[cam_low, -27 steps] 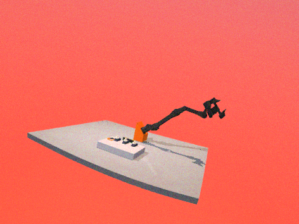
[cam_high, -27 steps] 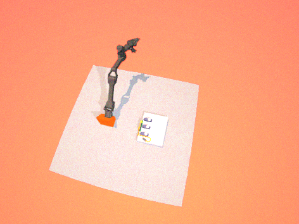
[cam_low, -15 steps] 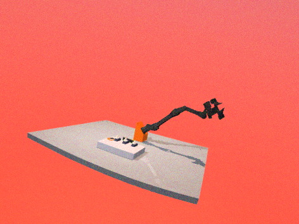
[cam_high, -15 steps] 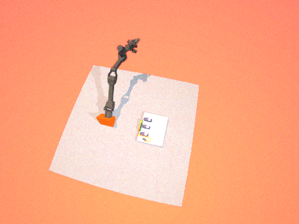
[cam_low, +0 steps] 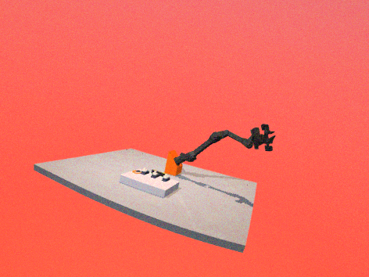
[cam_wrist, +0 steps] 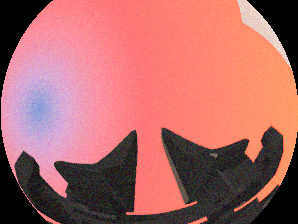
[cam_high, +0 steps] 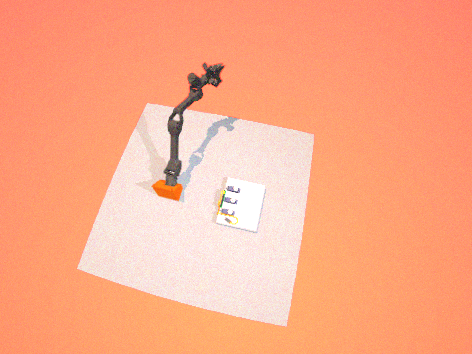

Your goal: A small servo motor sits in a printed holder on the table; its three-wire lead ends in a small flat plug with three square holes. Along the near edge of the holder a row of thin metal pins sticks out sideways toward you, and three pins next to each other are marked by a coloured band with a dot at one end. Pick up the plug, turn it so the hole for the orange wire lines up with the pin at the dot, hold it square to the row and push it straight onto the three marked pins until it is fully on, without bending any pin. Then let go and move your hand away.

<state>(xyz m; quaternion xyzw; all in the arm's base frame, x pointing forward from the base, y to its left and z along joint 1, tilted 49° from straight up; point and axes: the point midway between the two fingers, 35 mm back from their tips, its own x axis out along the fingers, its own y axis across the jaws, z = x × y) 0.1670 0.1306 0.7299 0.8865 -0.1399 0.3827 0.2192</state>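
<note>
The dark servo lies 68 cm to the right of my gripper tip, 43 cm below it and 16 cm ahead of it.
</note>
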